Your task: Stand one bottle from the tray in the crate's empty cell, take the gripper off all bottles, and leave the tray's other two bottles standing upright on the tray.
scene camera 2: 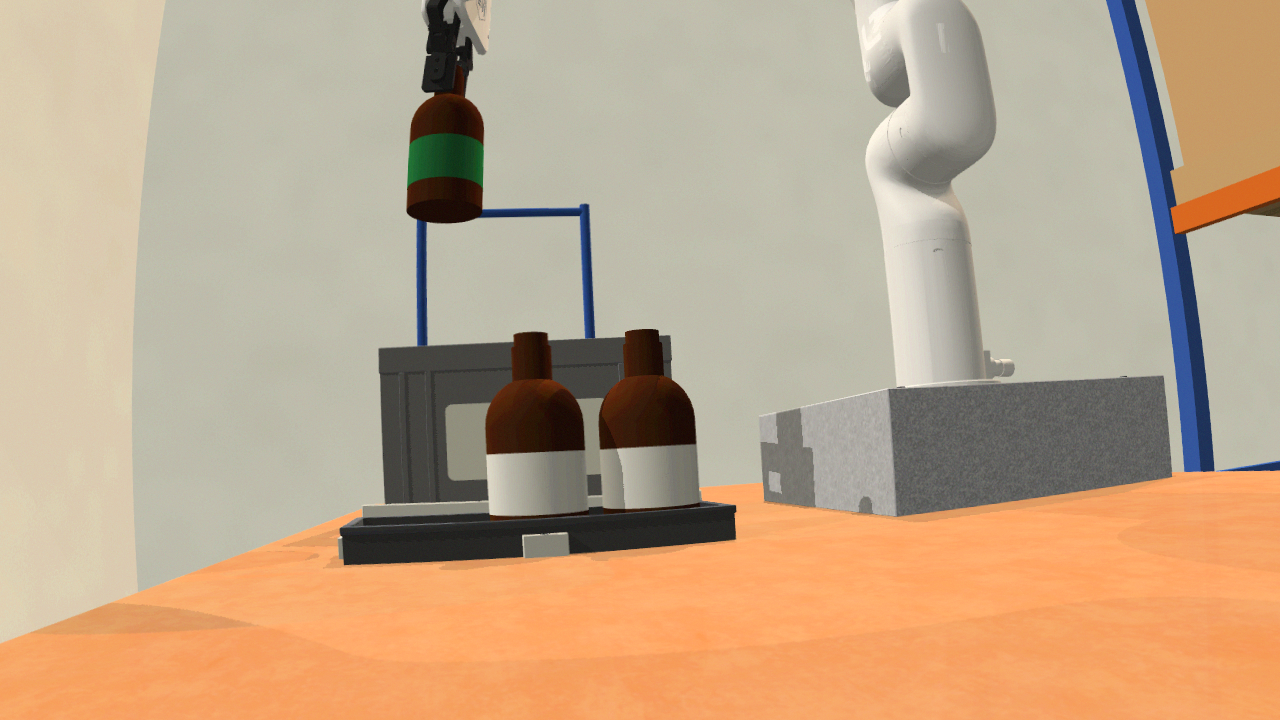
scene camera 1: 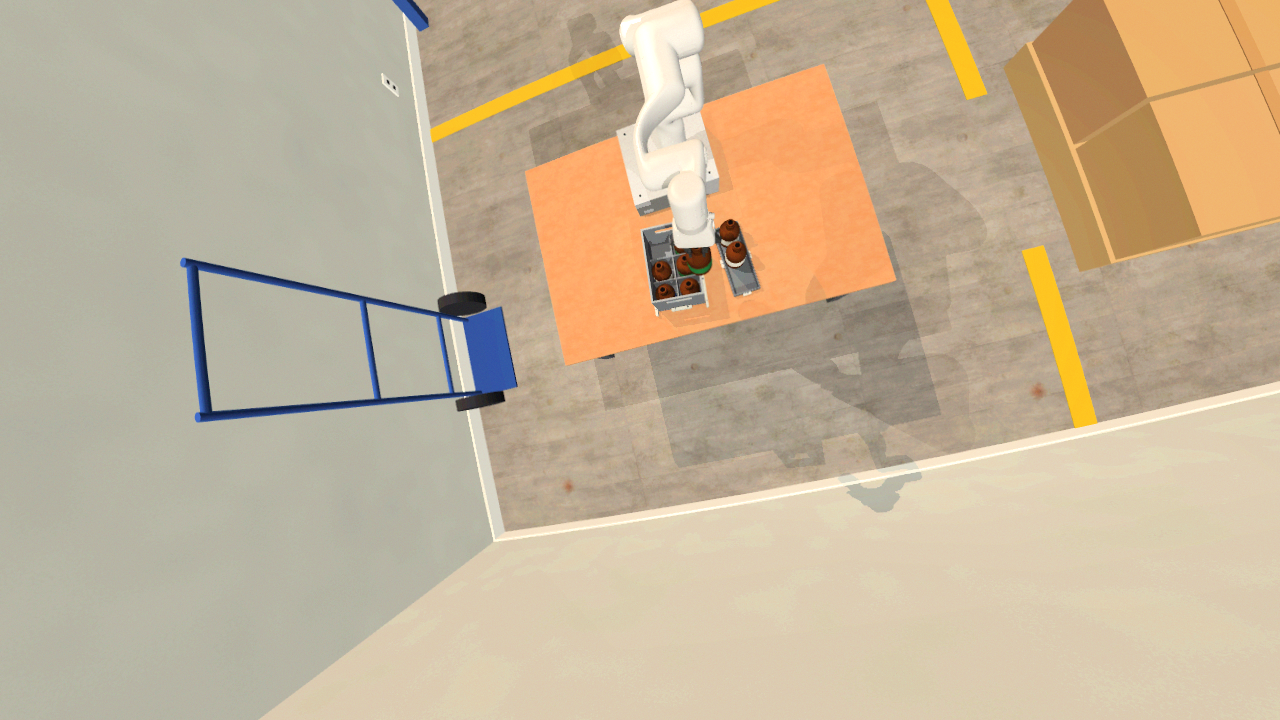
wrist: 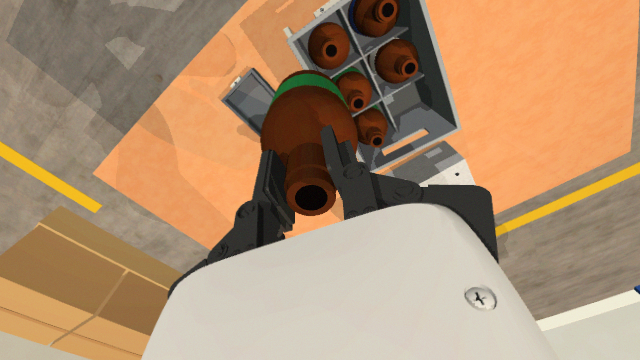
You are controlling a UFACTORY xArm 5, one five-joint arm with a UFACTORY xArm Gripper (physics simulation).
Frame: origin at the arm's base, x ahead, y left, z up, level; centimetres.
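Seen in the pictures: gripper, fingertip midpoint: [scene camera 2: 442, 99] [scene camera 1: 697, 252] [wrist: 306, 156]; arm's base, origin of the base link: [scene camera 2: 942, 396].
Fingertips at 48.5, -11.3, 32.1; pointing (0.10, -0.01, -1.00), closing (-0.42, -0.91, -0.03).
Pixels of each thing's top centre, then the offset from my fingertips to it, as dx, dy, dz. Level surfaces: height alone.
- brown bottle with a green band, middle of its top: [wrist: 306, 198] [scene camera 2: 448, 68] [scene camera 1: 697, 246] -0.5, +0.3, +3.4
- grey crate, middle of its top: [scene camera 2: 527, 353] [wrist: 384, 89] [scene camera 1: 671, 260] -9.7, -6.7, -25.0
- tray, middle of its top: [scene camera 2: 535, 513] [wrist: 280, 130] [scene camera 1: 736, 258] -4.5, +16.0, -39.9
- orange table, its level: dz -42.5
My gripper [scene camera 2: 450, 77] [wrist: 306, 156] is shut on the neck of a brown bottle with a green band [scene camera 1: 699, 260] [scene camera 2: 445, 161] [wrist: 310, 117]. The bottle hangs upright, well above the crate's height, and in scene camera 1 it overlaps the crate's tray-side edge. The grey crate [scene camera 1: 677, 302] [scene camera 2: 407, 438] [wrist: 435, 65] holds several bottles. Its empty cell [scene camera 1: 659, 245] [wrist: 406, 104] is the corner cell on the arm-base side, away from the tray. Two white-banded bottles [scene camera 1: 729, 231] [scene camera 1: 735, 254] [scene camera 2: 535, 429] [scene camera 2: 647, 420] stand upright on the tray [scene camera 1: 743, 281] [scene camera 2: 429, 542] [wrist: 250, 97]; the wrist view hides them.
The crate and tray stand side by side on the orange table [scene camera 1: 805, 179] [scene camera 2: 805, 617] [wrist: 525, 100]. The arm's base block [scene camera 1: 653, 204] [scene camera 2: 1029, 438] stands behind the crate's empty-cell end. A blue hand truck [scene camera 1: 490, 349] stands off the table beside the wall.
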